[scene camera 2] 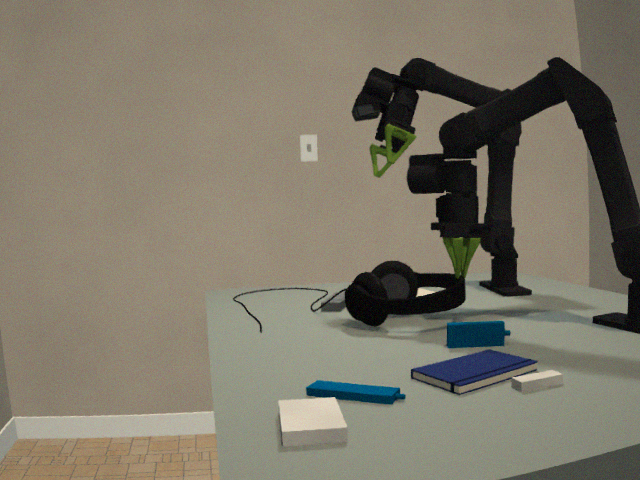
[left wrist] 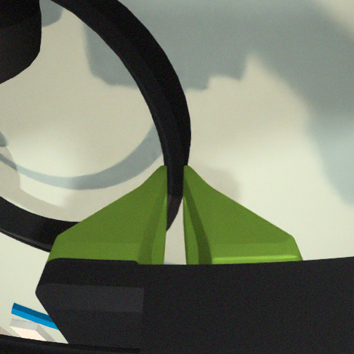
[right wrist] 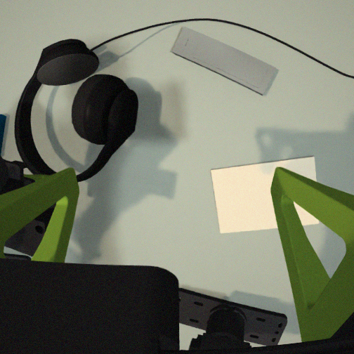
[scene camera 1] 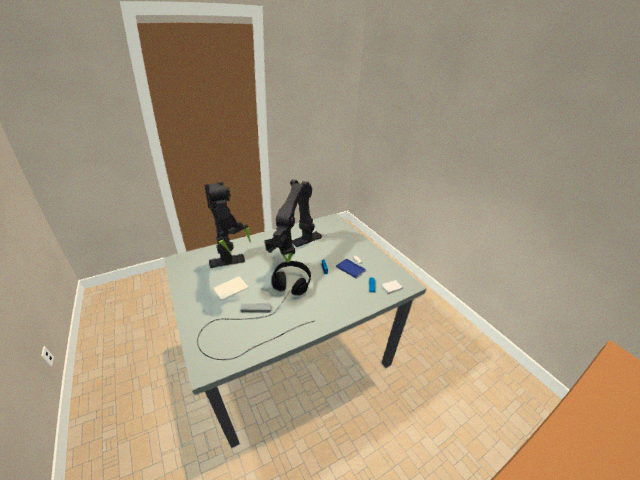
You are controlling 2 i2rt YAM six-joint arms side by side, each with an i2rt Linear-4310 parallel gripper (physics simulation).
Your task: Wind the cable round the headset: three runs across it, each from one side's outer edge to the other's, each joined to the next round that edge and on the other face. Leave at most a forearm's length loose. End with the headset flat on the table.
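Places are measured from the left arm's base along level axes (x ahead, y right, z down), in metres.
Where they show: left gripper, fingertip midpoint: [scene camera 2: 460, 278] [scene camera 1: 288, 261]; right gripper, fingertip midpoint: [scene camera 2: 383, 170] [scene camera 1: 240, 248]; left arm's base, origin of the base link: [scene camera 1: 307, 239]; right arm's base, origin of the base link: [scene camera 2: 504, 289] [scene camera 1: 227, 261].
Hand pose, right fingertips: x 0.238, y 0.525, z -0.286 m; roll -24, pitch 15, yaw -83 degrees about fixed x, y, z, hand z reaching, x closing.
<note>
Things, the pixels of their centre, and the offset from my right fingertips.
- grey box, body centre: [scene camera 2: 338, 301] [scene camera 1: 255, 307] dy +0.010, dx +0.110, dz +0.276 m
- cream card, body centre: [scene camera 1: 230, 288] dy +0.053, dx -0.089, dz +0.284 m
- blue notebook, body centre: [scene camera 2: 476, 370] [scene camera 1: 351, 268] dy -0.562, dx +0.138, dz +0.280 m
The black headset [scene camera 1: 299, 286] [scene camera 2: 367, 298] [left wrist: 170, 105] [right wrist: 105, 107] is held by its headband. The band is off the table, with its shadow apart from it. My left gripper [scene camera 1: 288, 259] [scene camera 2: 461, 275] [left wrist: 174, 176] is shut on the band's top, pointing down. The thin black cable [scene camera 1: 227, 359] [scene camera 2: 281, 289] [right wrist: 205, 19] leaves one ear cup and lies in a wide loop on the table; no run of it shows across the headset. My right gripper [scene camera 1: 239, 245] [scene camera 2: 384, 169] [right wrist: 174, 178] is open and empty, high above the table.
A grey box [scene camera 1: 255, 307] [right wrist: 225, 61] lies beside the cable. A cream card [scene camera 1: 230, 287] [right wrist: 260, 197] lies below my right gripper. A blue notebook [scene camera 1: 351, 268] [scene camera 2: 473, 369], two blue sticks [scene camera 1: 324, 266] [scene camera 2: 353, 391] and white blocks [scene camera 1: 391, 286] [scene camera 2: 312, 419] lie right of the headset in scene camera 1.
</note>
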